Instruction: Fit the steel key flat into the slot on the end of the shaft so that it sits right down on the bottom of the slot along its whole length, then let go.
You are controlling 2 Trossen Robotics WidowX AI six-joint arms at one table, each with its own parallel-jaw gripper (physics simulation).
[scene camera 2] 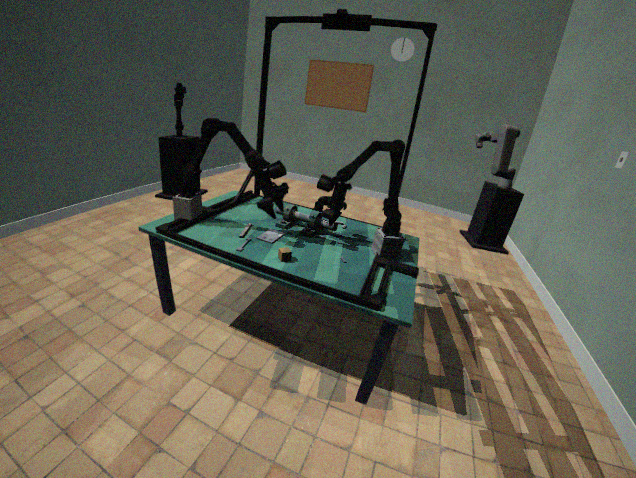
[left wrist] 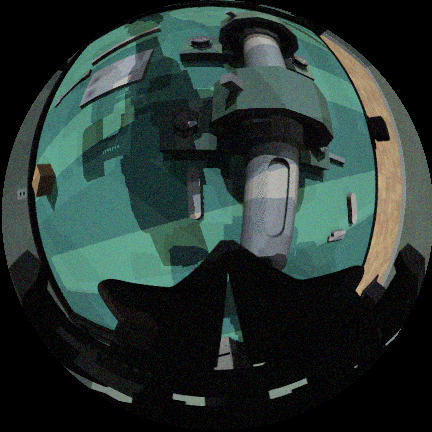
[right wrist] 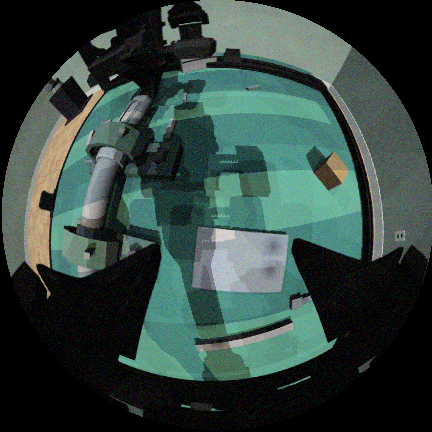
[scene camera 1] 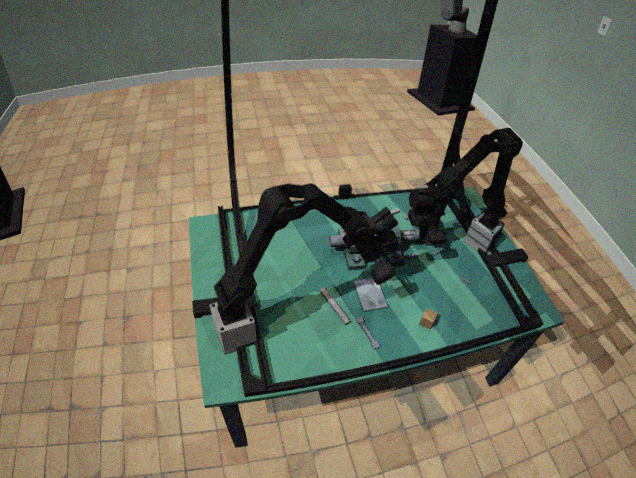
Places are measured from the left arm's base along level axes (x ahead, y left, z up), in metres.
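Pixels of known places: left gripper, between the fingertips: (scene camera 2: 330, 225) (left wrist: 226, 246) (right wrist: 153, 96) (scene camera 1: 420, 238); right gripper, between the fingertips: (scene camera 2: 279, 215) (right wrist: 228, 249) (scene camera 1: 379, 267); left arm's base, origin of its link: (scene camera 2: 390, 233) (scene camera 1: 488, 222); right arm's base, origin of its link: (scene camera 2: 187, 195) (scene camera 1: 231, 312).
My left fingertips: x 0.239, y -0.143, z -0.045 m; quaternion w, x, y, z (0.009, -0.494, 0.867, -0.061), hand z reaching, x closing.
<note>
Ahead of a thing's pixels: the offset from my left fingertips to its top centre. "spot": to the spot under its first point.
The grey shaft @(dx +0.106, dy -0.109, dz +0.011 m) (left wrist: 255, 215) (right wrist: 100, 185) lies level in green bearing blocks. The rounded outline of its slot @(spot: dx +0.010, dy -0.045, dz +0.001 m) (left wrist: 278, 197) faces up near the shaft's end in the left wrist view. I cannot tell whether the steel key lies in it or how deep. A loose grey round-ended bar @(dx +0.039, dy +0.006, dz -0.055 m) (left wrist: 196, 200) lies beside the shaft. My left gripper (left wrist: 226, 246) is shut and empty, its tips together, and covers part of the view beside the shaft's end. Contact is unclear. My right gripper (right wrist: 228, 249) is open and empty, high above the table near a grey plate @(dx +0.274, dy +0.021, dz -0.057 m) (right wrist: 240, 260).
Two small grey pieces, one upright in the view (left wrist: 352, 207) and one smaller @(dx -0.114, dy -0.136, dz -0.057 m) (left wrist: 336, 236), lie beyond the shaft. A wooden block @(dx +0.218, dy +0.217, dz -0.023 m) (scene camera 1: 428, 318) (scene camera 2: 284, 254), a long bar @(dx +0.394, dy -0.021, dz -0.053 m) (scene camera 1: 335, 306) and a wrench-like tool @(dx +0.387, dy +0.116, dz -0.056 m) (scene camera 1: 368, 333) lie nearer the front. Dark rails edge the table.
</note>
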